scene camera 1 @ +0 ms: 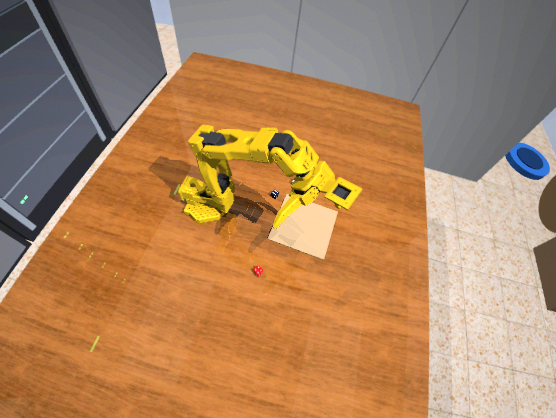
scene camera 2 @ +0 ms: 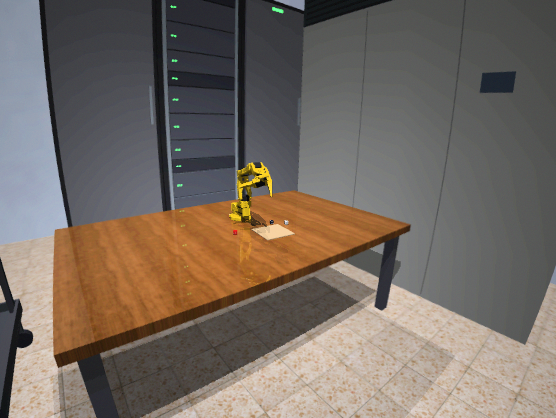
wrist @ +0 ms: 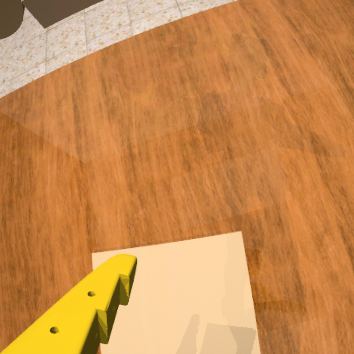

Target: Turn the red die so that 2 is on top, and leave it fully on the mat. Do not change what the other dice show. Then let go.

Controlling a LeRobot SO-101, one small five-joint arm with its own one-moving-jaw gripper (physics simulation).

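Seen in the pictures: hand at its tool point: [scene camera 1: 337, 207] [scene camera 2: 270, 196] [wrist: 133, 274]; arm's base at its link origin: [scene camera 1: 214, 206] [scene camera 2: 242, 219].
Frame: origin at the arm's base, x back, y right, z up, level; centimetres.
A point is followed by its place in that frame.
Observation:
The red die [scene camera 1: 258, 271] @[z 1.6, x -15.5, y 13.5 cm] [scene camera 2: 235, 232] @[z 1.0, x -16.2, y 13.6 cm] lies on the table, off the mat, on the side towards the bottom left in scene camera 1. White pips show on it, too small to read surely. The square beige mat [scene camera 1: 317, 232] @[z 0.4, x -26.4, y -0.3 cm] [scene camera 2: 276, 234] @[z 0.4, x -26.8, y -0.5 cm] [wrist: 170, 290] @[z 0.4, x -25.7, y -0.9 cm] lies flat. The black die [scene camera 1: 274, 194] @[z 1.6, x -13.6, y -7.1 cm] [scene camera 2: 271, 222] @[z 0.9, x -14.3, y -7.2 cm] and the white die [scene camera 2: 286, 222] @[z 1.1, x -18.8, y -12.7 cm] stand off the mat; the arm mostly hides the white one in scene camera 1. My gripper [scene camera 1: 283, 218] [scene camera 2: 271, 194] [wrist: 126, 266] is open and empty, raised above the mat area. One notched jaw shows in the wrist view, and no dice show there.
The arm's base [scene camera 1: 206, 200] @[z 5.2, x 0.6, y 1.8 cm] [scene camera 2: 240, 214] @[z 2.7, x -0.1, y 1.4 cm] stands on the wooden table [scene camera 1: 200, 320] @[z 0.0, x -7.0, y 26.4 cm] [scene camera 2: 150, 270] @[z 0.0, x -28.3, y 52.8 cm], left of the mat. Tall grey cabinets [scene camera 1: 350, 60] [scene camera 2: 410, 125] stand beyond the table. The table's far edge and tiled floor [wrist: 107, 27] show in the wrist view.

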